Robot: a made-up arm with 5 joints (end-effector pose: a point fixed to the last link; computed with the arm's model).
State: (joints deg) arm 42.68 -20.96 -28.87 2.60 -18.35
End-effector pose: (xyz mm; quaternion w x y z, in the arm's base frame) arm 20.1 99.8 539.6 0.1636 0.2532 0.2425 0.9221
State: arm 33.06 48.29 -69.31 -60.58 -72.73
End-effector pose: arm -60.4 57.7 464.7 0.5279 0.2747 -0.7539 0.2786
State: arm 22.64 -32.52 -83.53 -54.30 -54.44
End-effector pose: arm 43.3 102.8 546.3 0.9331 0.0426 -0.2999 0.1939
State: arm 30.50 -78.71 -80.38 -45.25 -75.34
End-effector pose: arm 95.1 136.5 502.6 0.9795 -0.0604 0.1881 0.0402
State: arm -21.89 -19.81 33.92 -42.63 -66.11
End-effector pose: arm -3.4 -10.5 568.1 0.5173 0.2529 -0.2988 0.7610
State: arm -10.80 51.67 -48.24 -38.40 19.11
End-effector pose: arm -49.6 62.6 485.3 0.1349 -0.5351 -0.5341 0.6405
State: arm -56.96 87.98 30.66 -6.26 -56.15
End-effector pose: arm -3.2 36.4 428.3 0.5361 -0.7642 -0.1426 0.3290
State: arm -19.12 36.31 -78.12 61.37 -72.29
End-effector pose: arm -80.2 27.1 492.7 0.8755 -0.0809 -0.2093 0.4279
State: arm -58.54 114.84 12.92 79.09 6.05
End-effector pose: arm 45.8 39.3 407.1 0.7421 -0.2800 0.5703 0.2139
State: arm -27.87 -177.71 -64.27 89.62 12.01
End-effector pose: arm 153.8 -8.5 421.7 0.5170 -0.8474 0.0435 0.1127
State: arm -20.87 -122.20 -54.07 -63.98 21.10
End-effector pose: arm 174.1 4.0 504.9 0.7118 0.5087 -0.1166 0.4701
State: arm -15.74 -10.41 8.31 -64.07 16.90
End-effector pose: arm -8.8 37.3 583.5 0.0839 -0.0421 -0.5201 0.8490
